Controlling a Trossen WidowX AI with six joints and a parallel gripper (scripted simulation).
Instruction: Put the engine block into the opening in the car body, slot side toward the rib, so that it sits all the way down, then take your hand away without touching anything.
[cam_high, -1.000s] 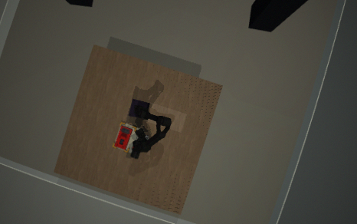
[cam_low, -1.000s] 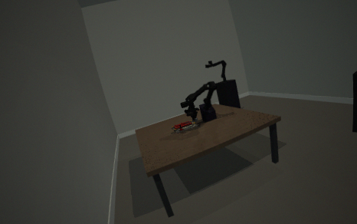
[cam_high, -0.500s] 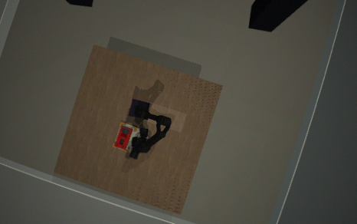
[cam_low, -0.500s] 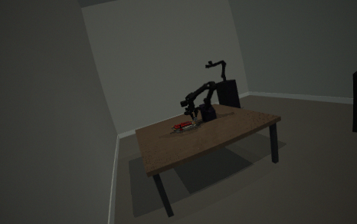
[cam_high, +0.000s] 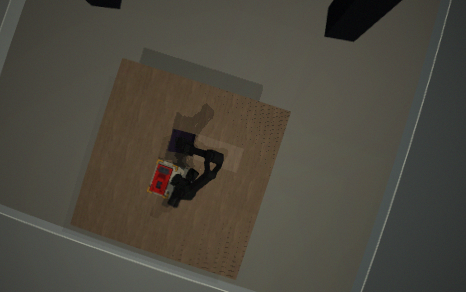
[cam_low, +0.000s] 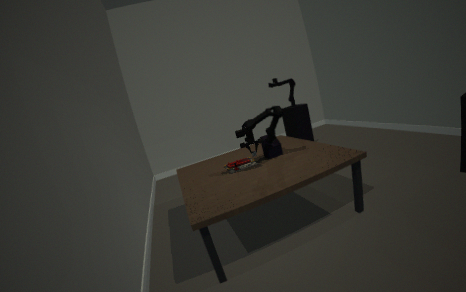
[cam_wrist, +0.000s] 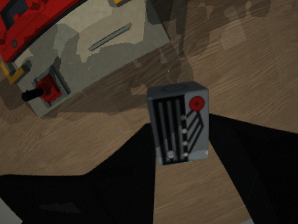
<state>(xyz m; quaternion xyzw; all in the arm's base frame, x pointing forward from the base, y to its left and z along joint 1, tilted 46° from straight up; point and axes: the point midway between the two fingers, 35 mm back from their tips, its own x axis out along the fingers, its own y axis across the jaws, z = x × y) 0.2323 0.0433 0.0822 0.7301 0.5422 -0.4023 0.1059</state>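
The grey bracket is 13 cm ahead of my gripper tip, 12 cm to the right of it and 8 cm below it. The rest, counted from my gripper tip: engine block (1 cm below).
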